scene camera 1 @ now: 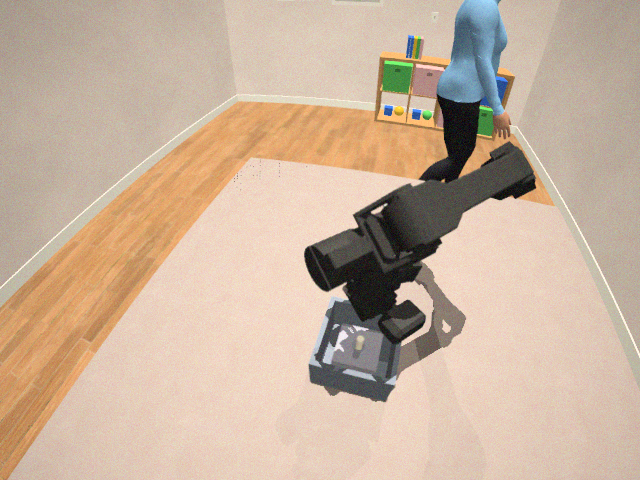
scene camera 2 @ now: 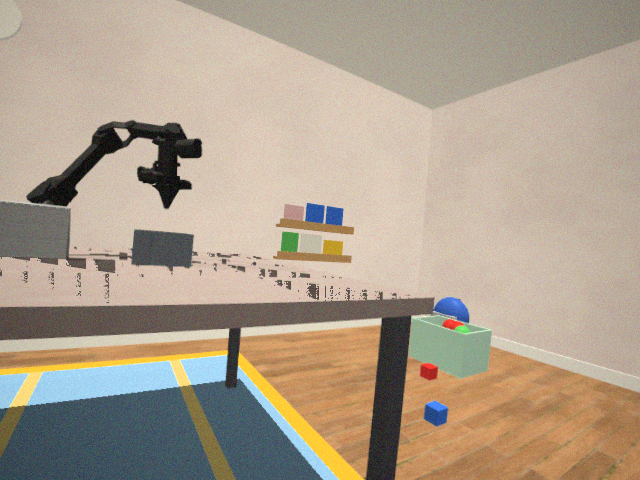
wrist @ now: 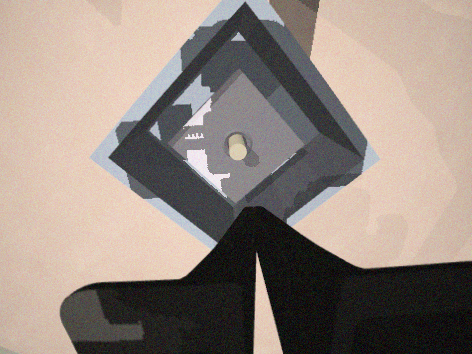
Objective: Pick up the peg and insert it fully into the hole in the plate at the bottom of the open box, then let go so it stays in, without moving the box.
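Places are measured from the arm's base along level axes (x ahead, y left, z up), in metres.
Pixels of known places: gripper, fingertip midpoint: [scene camera 1: 363, 319] [scene camera 2: 166, 208] [wrist: 253, 215]; arm's base, origin of the base link: [scene camera 2: 42, 221].
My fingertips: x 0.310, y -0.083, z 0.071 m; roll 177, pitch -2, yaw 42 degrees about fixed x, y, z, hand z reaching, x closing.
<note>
Ahead of a thing's pixels: the offset from my fingertips to its top centre. Level surfaces: height alone.
The pale yellow peg {0.005 m back, 0.003 m left, 0.082 m down} [scene camera 1: 359, 342] [wrist: 237, 146] stands upright in the round hole of the grey plate {0.003 m back, 0.002 m left, 0.109 m down} [scene camera 1: 369, 355] [wrist: 265, 115], with its top part showing above the plate. How deep it sits cannot be told. The plate lies at the bottom of the open blue-grey box {0.003 m back, 0.002 m left, 0.072 m down} [scene camera 1: 351, 386] [scene camera 2: 162, 248] [wrist: 165, 192]. In scene camera 2 the box wall hides the peg and plate. My gripper [scene camera 2: 166, 206] [wrist: 253, 215] is shut and empty. It points down and hangs above the box, apart from the peg. In scene camera 1 its fingertips are hidden behind the arm.
The box stands on the pale table top {0.169 m down} [scene camera 1: 206, 330] [scene camera 2: 206, 294]. A grey block [scene camera 2: 33, 229] stands at the left in scene camera 2, near the arm's base. Behind the table are a person in a blue top [scene camera 1: 475, 56] and a shelf unit [scene camera 1: 378, 90].
</note>
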